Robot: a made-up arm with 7 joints.
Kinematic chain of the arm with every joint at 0, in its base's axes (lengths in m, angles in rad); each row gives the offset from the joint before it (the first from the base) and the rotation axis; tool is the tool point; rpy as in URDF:
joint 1: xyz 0 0 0.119 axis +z
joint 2: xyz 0 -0.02 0.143 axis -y
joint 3: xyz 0 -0.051 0.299 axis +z
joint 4: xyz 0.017 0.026 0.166 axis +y
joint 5: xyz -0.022 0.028 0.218 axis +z
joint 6: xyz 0 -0.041 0.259 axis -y
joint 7: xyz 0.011 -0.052 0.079 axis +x
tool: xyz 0 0 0 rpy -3.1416 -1.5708 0
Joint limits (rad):
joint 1: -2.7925..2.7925
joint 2: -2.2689..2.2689
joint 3: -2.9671..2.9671
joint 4: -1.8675..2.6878
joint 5: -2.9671..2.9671
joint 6: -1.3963..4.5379
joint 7: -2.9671..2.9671
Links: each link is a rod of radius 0.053 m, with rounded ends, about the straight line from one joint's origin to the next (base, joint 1, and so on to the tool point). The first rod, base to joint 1, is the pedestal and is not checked.
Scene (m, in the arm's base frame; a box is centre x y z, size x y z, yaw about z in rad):
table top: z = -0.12
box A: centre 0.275 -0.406 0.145 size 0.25 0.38 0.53 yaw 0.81
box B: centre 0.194 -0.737 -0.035 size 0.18 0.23 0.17 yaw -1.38
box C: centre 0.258 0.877 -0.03 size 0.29 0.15 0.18 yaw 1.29
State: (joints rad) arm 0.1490 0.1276 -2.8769 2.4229 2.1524 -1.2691 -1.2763
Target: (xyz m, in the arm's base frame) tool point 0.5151 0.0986 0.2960
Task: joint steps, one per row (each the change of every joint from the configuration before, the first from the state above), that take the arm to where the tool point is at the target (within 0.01 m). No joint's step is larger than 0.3 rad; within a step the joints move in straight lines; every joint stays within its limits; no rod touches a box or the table.
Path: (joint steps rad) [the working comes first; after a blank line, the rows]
Joints at the target: 1.2907 -0.5608 -1.5480 2.2531 2.2728 -1.2249 -1.2763
Straight joint move there: touches box A.

1: 0.2562 -0.2882 0.1123 -0.2265 -0.0150 -0.0254 -0.0882
2: 0.2561 -0.2881 0.1123 -0.2265 -0.0151 -0.0255 -0.0882
3: 0.2562 -0.2882 0.1124 -0.2265 -0.0150 -0.0254 -0.0882
4: 0.2561 -0.2882 0.1123 -0.2264 -0.0151 -0.0255 -0.0881
5: 0.2562 -0.2881 0.1123 -0.2265 -0.0150 -0.0254 -0.0882
6: -0.0348 0.1881 0.1918 0.2406 0.0489 0.0428 0.1102
7: -0.0347 0.1881 0.1918 0.2407 0.0489 0.0429 0.1102
8: -0.0348 0.1881 0.1919 0.2407 0.0489 0.0428 0.1103
9: -0.0348 0.1881 0.1918 0.2406 0.0489 0.0429 0.1102

